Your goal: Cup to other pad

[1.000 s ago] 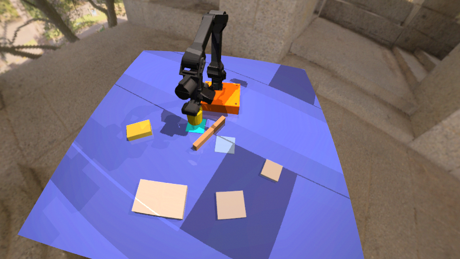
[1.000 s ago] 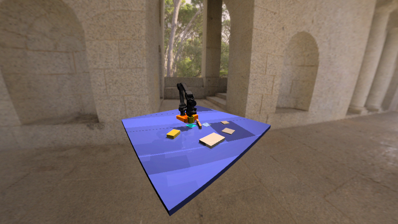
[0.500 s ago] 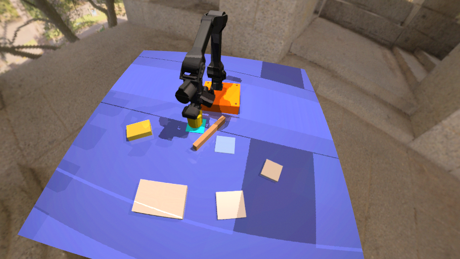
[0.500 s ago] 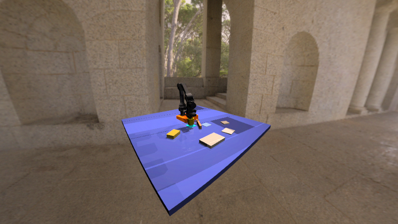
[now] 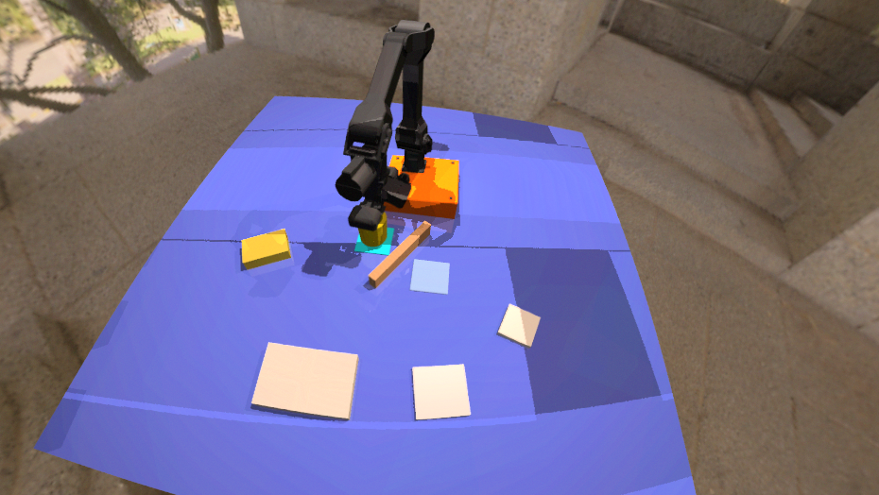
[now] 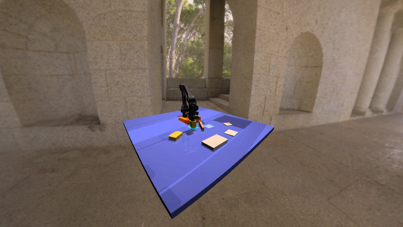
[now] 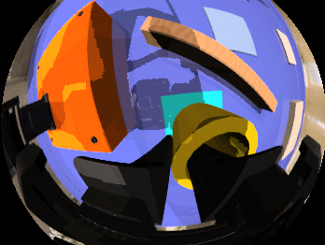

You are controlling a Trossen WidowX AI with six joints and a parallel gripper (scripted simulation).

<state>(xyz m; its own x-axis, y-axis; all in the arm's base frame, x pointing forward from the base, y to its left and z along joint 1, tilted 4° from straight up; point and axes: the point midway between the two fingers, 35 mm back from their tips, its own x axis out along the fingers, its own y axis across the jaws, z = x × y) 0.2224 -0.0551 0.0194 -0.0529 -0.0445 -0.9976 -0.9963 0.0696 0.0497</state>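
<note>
Now: the cyan pad 5 cm below my gripper tip and 3 cm ahead of it. Round my gripper tip: pale blue pad (15 cm to the left, 11 cm ahead, 5 cm below); then yellow cup (2 cm ahead); then wooden bar (7 cm to the left, 7 cm ahead, 3 cm below).
</note>
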